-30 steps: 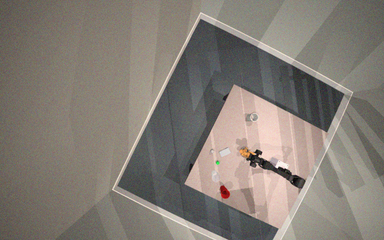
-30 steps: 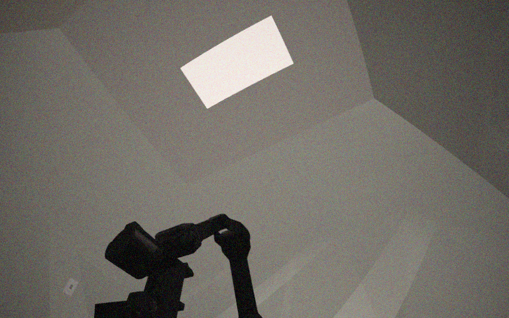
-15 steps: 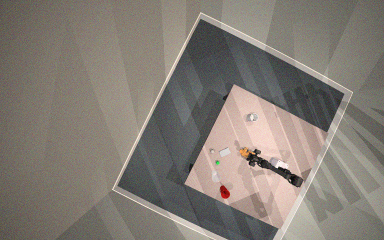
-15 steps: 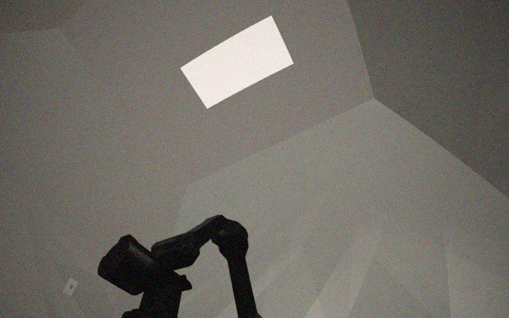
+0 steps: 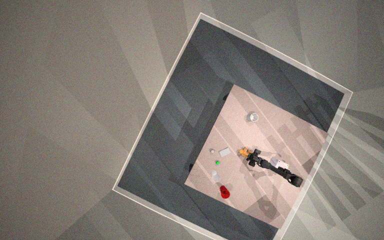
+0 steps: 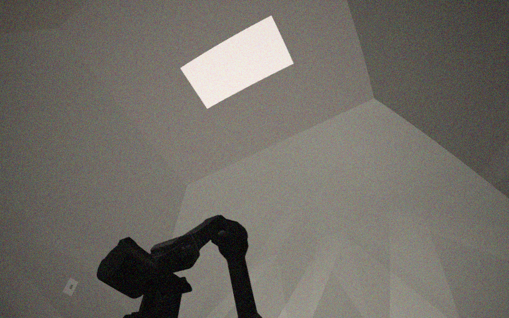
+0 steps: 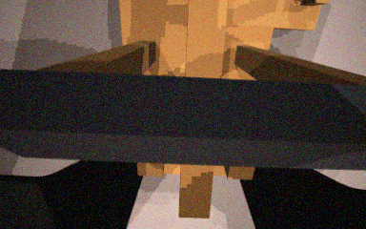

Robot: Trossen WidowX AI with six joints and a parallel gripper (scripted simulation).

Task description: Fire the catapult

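The catapult frame is 4 cm ahead of my gripper tip and 5 cm above it. Also, from my gripper tip: orange wooden catapult: 6 cm ahead, 2 cm to the right, 2 cm above; then dark ball: 6 cm to the left, 2 cm below; then flat grey block: 28 cm ahead, 9 cm to the left, 3 cm below.
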